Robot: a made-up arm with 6 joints.
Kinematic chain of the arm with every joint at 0, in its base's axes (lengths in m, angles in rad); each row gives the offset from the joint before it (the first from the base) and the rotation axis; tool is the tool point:
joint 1: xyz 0 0 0.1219 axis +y
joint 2: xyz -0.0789 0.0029 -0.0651 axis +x
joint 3: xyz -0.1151 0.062 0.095 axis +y
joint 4: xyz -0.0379 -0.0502 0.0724 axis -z
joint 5: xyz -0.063 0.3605 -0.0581 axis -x
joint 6: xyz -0.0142 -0.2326 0 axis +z
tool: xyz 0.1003 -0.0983 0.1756
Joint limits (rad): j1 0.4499..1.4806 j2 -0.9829..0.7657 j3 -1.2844..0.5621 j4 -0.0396..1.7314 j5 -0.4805..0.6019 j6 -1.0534..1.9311
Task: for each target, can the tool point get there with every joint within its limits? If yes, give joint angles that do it. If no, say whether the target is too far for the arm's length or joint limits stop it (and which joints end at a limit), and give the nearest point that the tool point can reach.
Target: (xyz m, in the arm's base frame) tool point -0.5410 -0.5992 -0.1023
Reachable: no: joint limits stop it (at a limit: joint 1, joint 2, joint 3, joint 4) | nearest point -0.3040 -0.2179 0.3339 | short by 0.626 m
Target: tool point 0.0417 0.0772 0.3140
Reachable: yes | joints 0.9441 -0.4925 -0.0936 1.4257 -0.2948 0.9061
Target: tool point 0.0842 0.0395 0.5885
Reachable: yes | joints 0.8719 0.1199 -1.1141 1.1591 0.4444 1.3066
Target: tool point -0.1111 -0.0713 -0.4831
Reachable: no: joint limits stop it (at a limit: joint 1, joint 2, joint 3, joint 4, joint 5, joint 6) | nearest point 0.0071 -0.0871 -0.0837 | short by 0.417 m
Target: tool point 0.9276 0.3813 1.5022
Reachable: no: too far | nearest point 0.2642 0.1303 0.6405 | short by 1.116 m
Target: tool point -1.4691 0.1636 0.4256
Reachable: no: too far | nearest point -0.6034 0.1337 0.2466 | short by 0.884 m
